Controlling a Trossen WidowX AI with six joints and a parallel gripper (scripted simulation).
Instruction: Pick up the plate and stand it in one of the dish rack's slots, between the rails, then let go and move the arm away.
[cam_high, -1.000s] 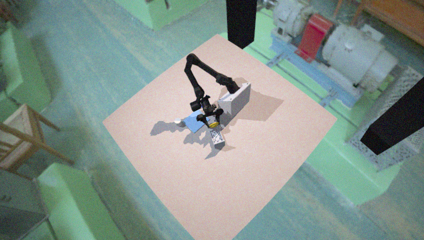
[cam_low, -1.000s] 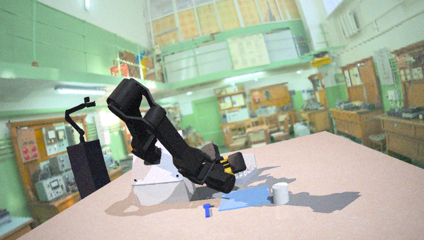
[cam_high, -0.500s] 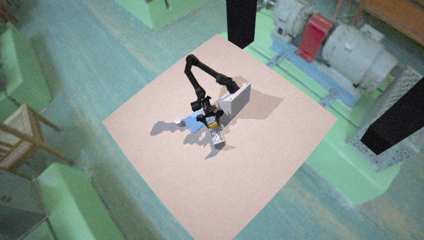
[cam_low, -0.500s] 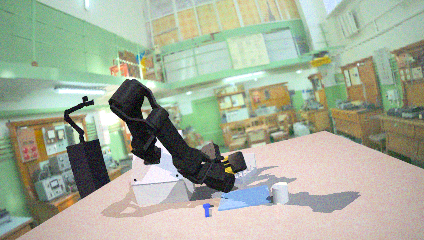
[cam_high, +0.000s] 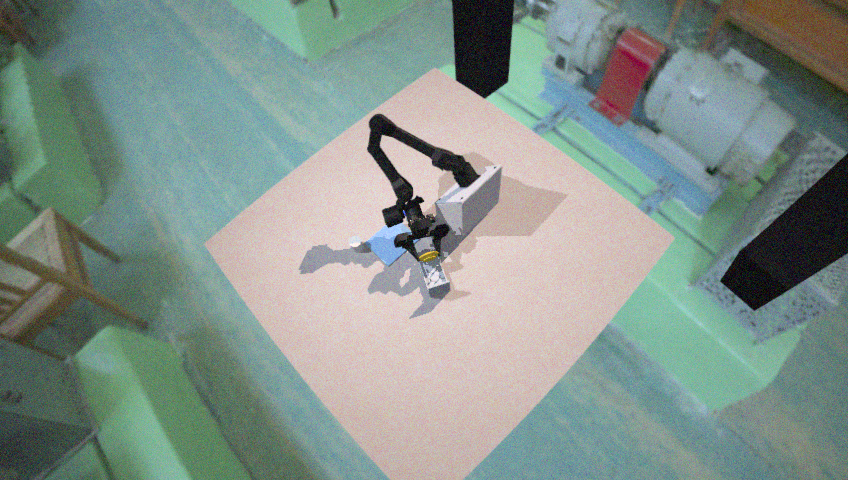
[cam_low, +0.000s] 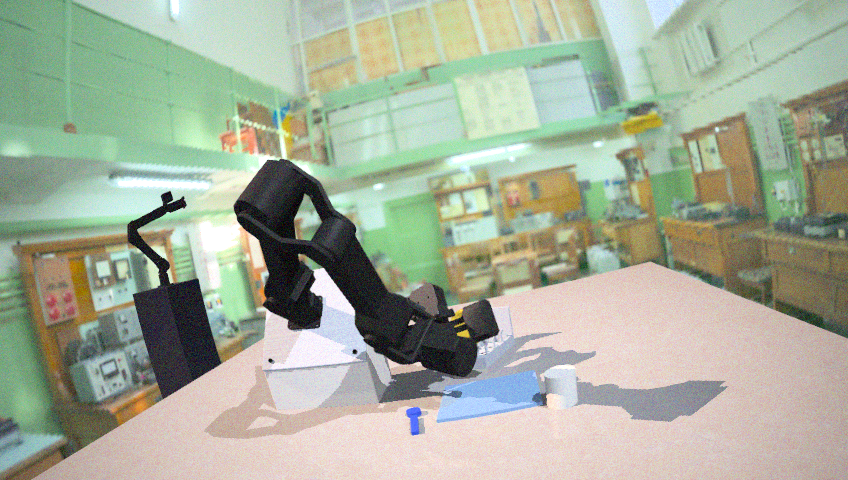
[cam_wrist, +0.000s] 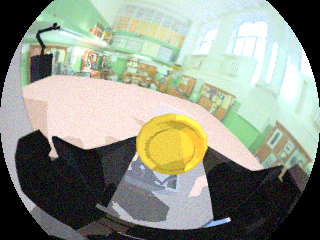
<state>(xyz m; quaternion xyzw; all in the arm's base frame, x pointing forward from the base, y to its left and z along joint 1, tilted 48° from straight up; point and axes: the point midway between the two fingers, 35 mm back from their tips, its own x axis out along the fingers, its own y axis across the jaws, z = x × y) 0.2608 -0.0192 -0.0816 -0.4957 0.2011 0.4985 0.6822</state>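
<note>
Now: gripper tip 50 mm above the grey dish rack, 30 mm to the right of it and 20 mm short of it. The rest, counted from my gripper tip: blue mat: 170 mm to the right, 70 mm below, 30 mm ahead; blue spoon: 220 mm to the right, 80 mm behind, 70 mm below; yellow plate: 10 mm to the right.
</note>
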